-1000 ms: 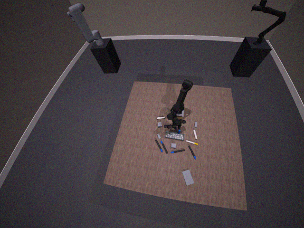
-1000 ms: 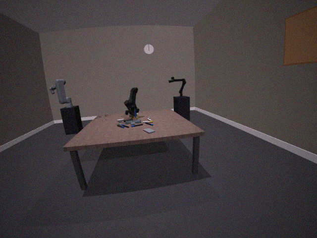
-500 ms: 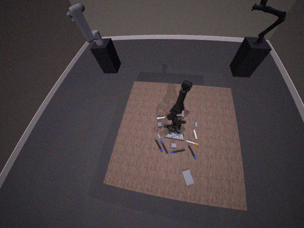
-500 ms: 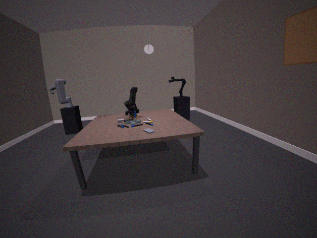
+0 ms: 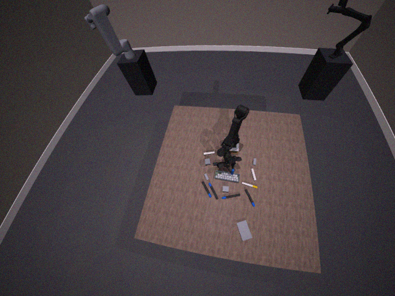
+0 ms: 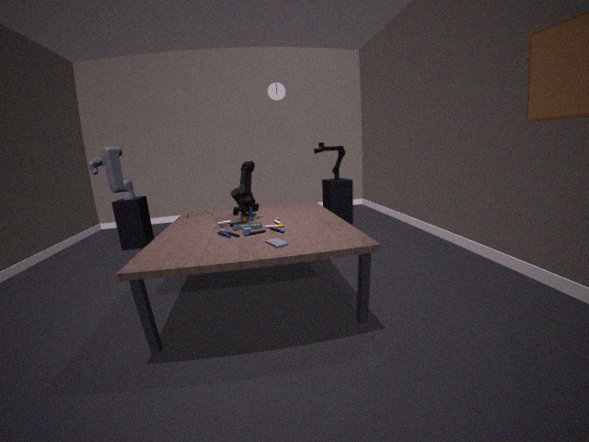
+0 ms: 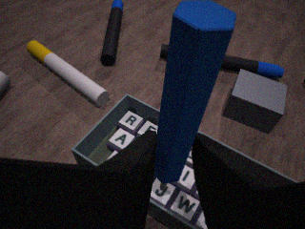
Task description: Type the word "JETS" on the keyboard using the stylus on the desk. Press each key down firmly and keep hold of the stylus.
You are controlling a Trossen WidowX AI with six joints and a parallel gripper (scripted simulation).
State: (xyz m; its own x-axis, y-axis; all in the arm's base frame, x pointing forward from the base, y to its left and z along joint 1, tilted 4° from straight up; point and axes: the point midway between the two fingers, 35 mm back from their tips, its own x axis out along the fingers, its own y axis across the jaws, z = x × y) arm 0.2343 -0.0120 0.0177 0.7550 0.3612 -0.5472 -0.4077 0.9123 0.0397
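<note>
The blue stylus lies 2 cm below my gripper tip. From my gripper tip the other things lie so: yellow marker 16 cm to the left, 7 cm below, 7 cm ahead; black bar 10 cm to the right, 9 cm behind, 6 cm below; grey block 12 cm ahead, 6 cm below, 4 cm to the right.
</note>
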